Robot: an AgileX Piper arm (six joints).
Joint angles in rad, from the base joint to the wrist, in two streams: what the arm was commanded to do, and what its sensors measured. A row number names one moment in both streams.
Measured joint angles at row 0: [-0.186, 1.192, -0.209, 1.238, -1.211, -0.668]
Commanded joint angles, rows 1 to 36: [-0.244, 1.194, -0.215, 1.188, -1.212, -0.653]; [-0.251, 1.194, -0.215, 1.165, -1.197, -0.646]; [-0.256, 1.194, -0.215, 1.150, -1.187, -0.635]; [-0.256, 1.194, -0.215, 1.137, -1.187, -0.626]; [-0.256, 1.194, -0.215, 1.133, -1.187, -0.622]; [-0.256, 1.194, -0.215, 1.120, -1.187, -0.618]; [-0.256, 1.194, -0.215, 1.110, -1.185, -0.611]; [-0.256, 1.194, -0.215, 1.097, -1.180, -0.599]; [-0.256, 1.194, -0.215, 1.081, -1.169, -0.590]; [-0.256, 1.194, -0.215, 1.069, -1.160, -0.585]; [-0.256, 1.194, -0.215, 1.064, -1.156, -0.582]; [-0.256, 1.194, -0.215, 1.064, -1.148, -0.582]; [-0.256, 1.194, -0.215, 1.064, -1.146, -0.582]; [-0.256, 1.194, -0.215, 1.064, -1.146, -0.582]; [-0.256, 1.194, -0.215, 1.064, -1.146, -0.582]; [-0.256, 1.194, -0.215, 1.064, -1.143, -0.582]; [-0.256, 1.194, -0.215, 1.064, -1.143, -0.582]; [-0.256, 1.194, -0.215, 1.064, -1.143, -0.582]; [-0.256, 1.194, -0.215, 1.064, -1.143, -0.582]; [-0.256, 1.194, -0.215, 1.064, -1.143, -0.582]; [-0.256, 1.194, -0.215, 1.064, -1.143, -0.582]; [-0.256, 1.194, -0.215, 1.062, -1.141, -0.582]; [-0.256, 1.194, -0.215, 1.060, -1.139, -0.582]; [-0.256, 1.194, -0.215, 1.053, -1.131, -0.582]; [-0.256, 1.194, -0.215, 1.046, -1.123, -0.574]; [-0.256, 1.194, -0.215, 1.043, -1.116, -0.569]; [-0.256, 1.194, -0.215, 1.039, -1.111, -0.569]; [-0.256, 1.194, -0.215, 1.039, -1.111, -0.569]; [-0.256, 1.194, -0.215, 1.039, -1.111, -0.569]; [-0.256, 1.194, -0.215, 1.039, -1.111, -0.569]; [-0.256, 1.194, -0.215, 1.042, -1.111, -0.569]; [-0.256, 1.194, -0.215, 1.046, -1.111, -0.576]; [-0.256, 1.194, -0.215, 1.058, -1.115, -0.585]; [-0.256, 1.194, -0.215, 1.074, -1.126, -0.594]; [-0.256, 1.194, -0.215, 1.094, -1.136, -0.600]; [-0.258, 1.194, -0.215, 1.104, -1.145, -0.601]
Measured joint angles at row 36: [-0.251, 1.192, -0.209, 1.060, -1.115, -0.580]
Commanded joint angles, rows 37 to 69: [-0.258, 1.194, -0.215, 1.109, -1.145, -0.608]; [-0.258, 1.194, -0.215, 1.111, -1.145, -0.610]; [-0.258, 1.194, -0.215, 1.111, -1.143, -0.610]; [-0.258, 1.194, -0.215, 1.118, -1.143, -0.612]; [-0.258, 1.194, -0.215, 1.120, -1.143, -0.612]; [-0.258, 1.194, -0.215, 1.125, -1.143, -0.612]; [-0.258, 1.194, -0.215, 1.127, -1.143, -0.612]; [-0.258, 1.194, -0.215, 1.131, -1.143, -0.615]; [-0.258, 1.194, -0.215, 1.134, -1.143, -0.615]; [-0.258, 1.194, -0.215, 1.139, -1.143, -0.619]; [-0.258, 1.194, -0.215, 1.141, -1.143, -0.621]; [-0.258, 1.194, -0.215, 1.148, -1.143, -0.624]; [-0.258, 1.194, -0.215, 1.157, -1.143, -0.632]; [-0.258, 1.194, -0.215, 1.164, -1.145, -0.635]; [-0.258, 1.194, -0.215, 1.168, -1.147, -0.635]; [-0.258, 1.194, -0.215, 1.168, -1.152, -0.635]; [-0.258, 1.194, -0.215, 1.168, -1.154, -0.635]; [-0.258, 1.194, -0.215, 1.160, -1.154, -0.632]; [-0.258, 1.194, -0.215, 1.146, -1.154, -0.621]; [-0.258, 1.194, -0.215, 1.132, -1.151, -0.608]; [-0.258, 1.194, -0.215, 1.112, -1.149, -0.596]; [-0.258, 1.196, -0.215, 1.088, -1.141, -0.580]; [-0.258, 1.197, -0.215, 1.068, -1.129, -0.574]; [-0.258, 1.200, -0.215, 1.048, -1.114, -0.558]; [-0.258, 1.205, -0.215, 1.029, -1.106, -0.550]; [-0.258, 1.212, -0.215, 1.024, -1.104, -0.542]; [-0.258, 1.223, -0.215, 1.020, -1.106, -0.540]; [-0.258, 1.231, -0.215, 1.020, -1.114, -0.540]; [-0.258, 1.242, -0.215, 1.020, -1.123, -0.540]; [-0.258, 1.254, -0.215, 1.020, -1.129, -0.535]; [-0.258, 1.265, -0.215, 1.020, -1.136, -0.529]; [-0.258, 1.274, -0.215, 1.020, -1.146, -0.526]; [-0.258, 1.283, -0.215, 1.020, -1.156, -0.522]
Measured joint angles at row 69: [-0.251, 1.248, -0.209, 1.034, -1.120, -0.544]
